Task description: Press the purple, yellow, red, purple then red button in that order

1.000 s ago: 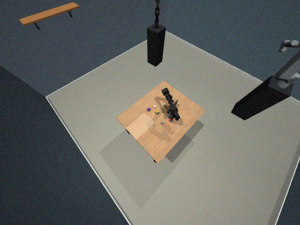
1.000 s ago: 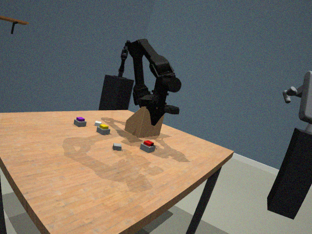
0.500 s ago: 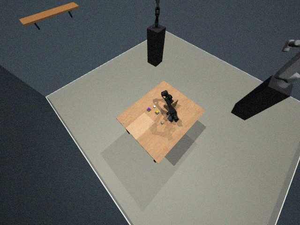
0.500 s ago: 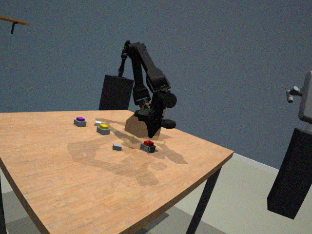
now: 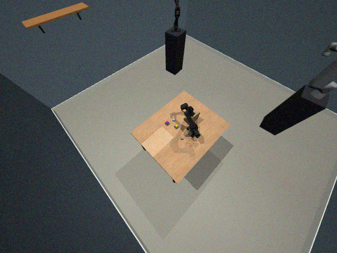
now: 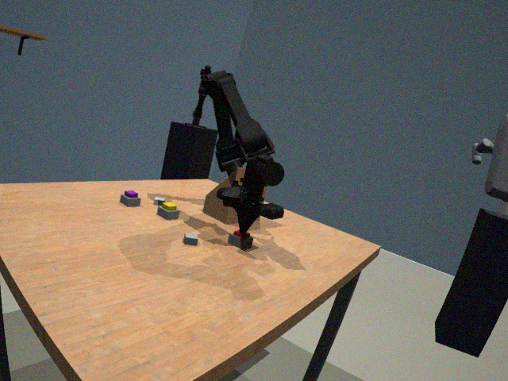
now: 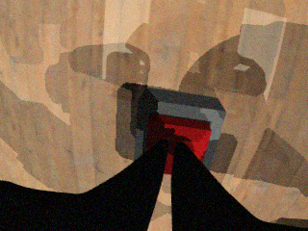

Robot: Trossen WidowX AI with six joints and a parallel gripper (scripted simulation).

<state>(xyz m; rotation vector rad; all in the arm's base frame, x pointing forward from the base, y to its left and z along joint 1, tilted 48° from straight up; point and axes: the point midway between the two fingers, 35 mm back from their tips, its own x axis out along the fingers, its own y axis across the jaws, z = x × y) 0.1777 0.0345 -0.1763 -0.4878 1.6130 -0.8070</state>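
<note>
Now: the red button 10 mm below my gripper tip. The rest, counted from my gripper tip: yellow button 30 mm ahead, 240 mm to the right; then small grey block 120 mm ahead, 80 mm to the right, 30 mm below; then pale block 30 mm behind, 340 mm to the right, 30 mm below.
</note>
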